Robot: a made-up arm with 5 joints. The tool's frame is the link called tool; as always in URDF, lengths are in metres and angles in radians.
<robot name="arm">
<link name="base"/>
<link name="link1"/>
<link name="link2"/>
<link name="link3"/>
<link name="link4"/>
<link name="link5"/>
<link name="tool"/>
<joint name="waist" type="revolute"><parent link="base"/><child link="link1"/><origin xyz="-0.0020 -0.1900 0.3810" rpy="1.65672 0.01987 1.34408"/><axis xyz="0 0 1"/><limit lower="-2.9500" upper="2.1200"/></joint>
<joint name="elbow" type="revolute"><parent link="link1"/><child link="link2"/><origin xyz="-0.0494 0.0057 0.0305" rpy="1.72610 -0.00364 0.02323"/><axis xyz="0 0 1"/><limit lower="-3.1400" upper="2.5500"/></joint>
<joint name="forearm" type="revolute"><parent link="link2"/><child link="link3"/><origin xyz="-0.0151 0.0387 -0.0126" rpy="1.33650 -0.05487 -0.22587"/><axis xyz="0 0 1"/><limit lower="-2.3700" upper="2.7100"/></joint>
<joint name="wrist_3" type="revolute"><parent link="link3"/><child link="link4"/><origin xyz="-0.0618 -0.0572 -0.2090" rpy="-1.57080 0.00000 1.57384"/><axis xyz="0 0 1"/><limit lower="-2.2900" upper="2.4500"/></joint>
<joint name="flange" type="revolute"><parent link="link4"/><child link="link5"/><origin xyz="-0.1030 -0.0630 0.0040" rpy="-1.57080 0.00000 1.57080"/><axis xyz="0 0 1"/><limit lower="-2.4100" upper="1.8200"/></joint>
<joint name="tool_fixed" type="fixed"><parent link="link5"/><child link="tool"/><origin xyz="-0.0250 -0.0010 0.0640"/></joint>
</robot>
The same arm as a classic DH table. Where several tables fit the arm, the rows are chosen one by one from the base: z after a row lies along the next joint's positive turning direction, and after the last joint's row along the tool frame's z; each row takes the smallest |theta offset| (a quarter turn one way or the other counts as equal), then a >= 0, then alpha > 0; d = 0 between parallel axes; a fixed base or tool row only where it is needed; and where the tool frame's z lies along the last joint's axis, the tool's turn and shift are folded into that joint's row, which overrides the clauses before.
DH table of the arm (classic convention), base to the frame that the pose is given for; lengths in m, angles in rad. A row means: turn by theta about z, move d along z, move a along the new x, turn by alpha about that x. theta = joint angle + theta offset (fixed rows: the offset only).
base (fixed): a -0.1855; alpha 1.6567; d 0.3845; theta offset 1.3424
waist: a -0.0493; alpha 1.7261; d 0.0707; theta offset 0.0039
elbow: a -0.0238; alpha 1.3369; d -0.0114; theta offset -0.2353
forearm: a 0.057; alpha 1.5708; d -0.244; theta offset -1.5113
wrist_3: a 0.063; alpha 1.5708; d 0.066; theta offset 1.5708
flange: a 0.025; alpha 0; d 0; theta offset 0.04
tool (fixed): a 0; alpha 0; d 0.167; theta offset 3.1016
Joint limits (rad, base to tool): -2.95..2.12 -3.14..2.55 -2.37..2.71 -2.29..2.45 -2.41..1.82

